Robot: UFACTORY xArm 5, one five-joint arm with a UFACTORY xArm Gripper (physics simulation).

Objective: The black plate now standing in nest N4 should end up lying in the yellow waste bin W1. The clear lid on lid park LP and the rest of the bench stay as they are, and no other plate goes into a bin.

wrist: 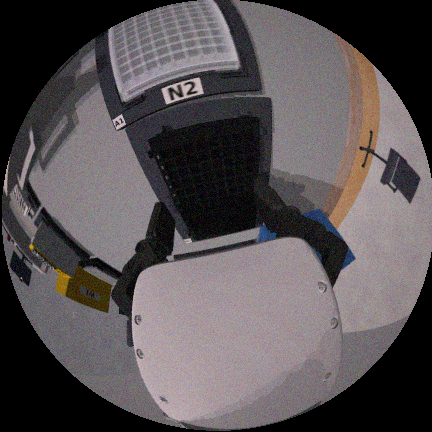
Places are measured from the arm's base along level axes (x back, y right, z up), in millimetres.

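Where they show: gripper, fingertip midpoint: (pixel 210 200).
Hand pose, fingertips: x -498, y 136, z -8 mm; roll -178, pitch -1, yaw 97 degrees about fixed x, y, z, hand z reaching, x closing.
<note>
After its pixels a point has its place.
A black plate (pixel 212 172) @[y 141, x -526, z -8 mm] lies level in a dark grey nest (pixel 145 160) @[y 85, x -543, z -21 mm] in the middle of the wrist view; the nest's name label cannot be read. My gripper (pixel 210 200) @[y 136, x -498, z -8 mm] is open, with one finger on each side of the near part of this plate. The fingers hold nothing, and their height relative to the plate is hard to tell. The yellow waste bin (pixel 91 291) @[y -287, x -266, z 33 mm] marked W1 stands at the lower left, beyond the left finger. The clear lid on lid park LP cannot be made out.
A whitish gridded plate (pixel 175 42) sits in nest N2 (pixel 248 55) @[y 177, x -624, z -21 mm], just past the black plate. A blue box (pixel 320 225) shows partly behind the right finger. A wooden edge (pixel 369 90) curves along the right. Dark grey equipment (pixel 57 242) @[y -194, x -470, z -9 mm] stands at the left.
</note>
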